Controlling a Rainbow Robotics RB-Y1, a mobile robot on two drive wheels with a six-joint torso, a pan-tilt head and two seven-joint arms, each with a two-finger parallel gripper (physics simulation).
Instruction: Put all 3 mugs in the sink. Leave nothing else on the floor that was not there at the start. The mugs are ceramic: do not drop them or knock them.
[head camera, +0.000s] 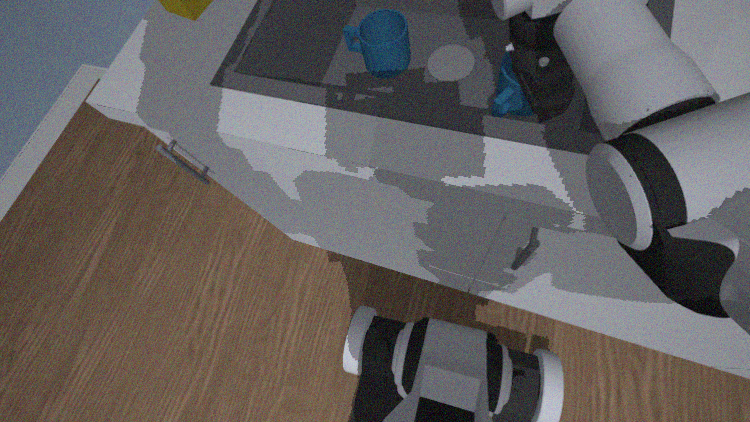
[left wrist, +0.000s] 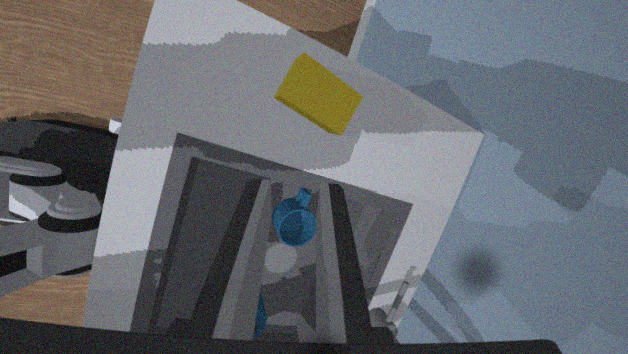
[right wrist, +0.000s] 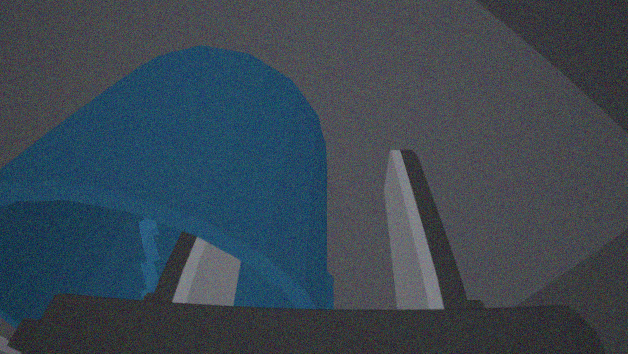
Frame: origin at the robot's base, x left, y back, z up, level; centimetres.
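Where they show: left gripper, fingertip midpoint: (left wrist: 294, 199); right gripper, fingertip midpoint: (head camera: 537, 105) (right wrist: 317, 170).
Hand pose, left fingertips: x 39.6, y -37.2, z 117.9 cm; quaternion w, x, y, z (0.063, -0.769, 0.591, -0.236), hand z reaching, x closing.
Observation:
After its pixels a point has its place.
One blue mug (head camera: 387, 44) {x 19.8, y -49.1, z 79.1 cm} (left wrist: 296, 225) {x 19.4, y -55.1, z 71.9 cm} stands upright in the dark sink (head camera: 293, 36) {x 34.2, y -44.6, z 84.2 cm} (left wrist: 210, 200), beside a pale round drain. A second blue mug (head camera: 513, 94) {x -2.2, y -42.3, z 77.2 cm} (left wrist: 260, 315) {x -5.4, y -50.8, z 74.9 cm} (right wrist: 225, 125) {x -8.6, y -46.6, z 76.7 cm} is in the sink, partly hidden by my right gripper. My right gripper (right wrist: 317, 170) {x -6.5, y -43.5, z 73.5 cm} is partly open and holds nothing; one finger shows over the mug's opening, the other outside its wall. Contact is unclear. My left gripper (left wrist: 294, 199) {x 39.6, y -37.2, z 117.9 cm} is slightly open and empty, above the sink; the first mug shows beyond and between its fingers. A third mug does not show.
A yellow block (head camera: 186, 6) {x 45.9, y -39.7, z 93.4 cm} (left wrist: 319, 94) {x 47.6, y -44.4, z 95.6 cm} lies on the pale counter (head camera: 173, 68) {x 45.4, y -30.4, z 91.1 cm} (left wrist: 200, 90) {x 44.2, y -30.0, z 91.1 cm} beside the sink. Cabinet handles (head camera: 183, 163) stick out from the front and side. The robot's base (head camera: 453, 367) stands on the wooden floor (head camera: 157, 272) {x 115.7, y -4.8, z 0.1 cm} near the cabinet.

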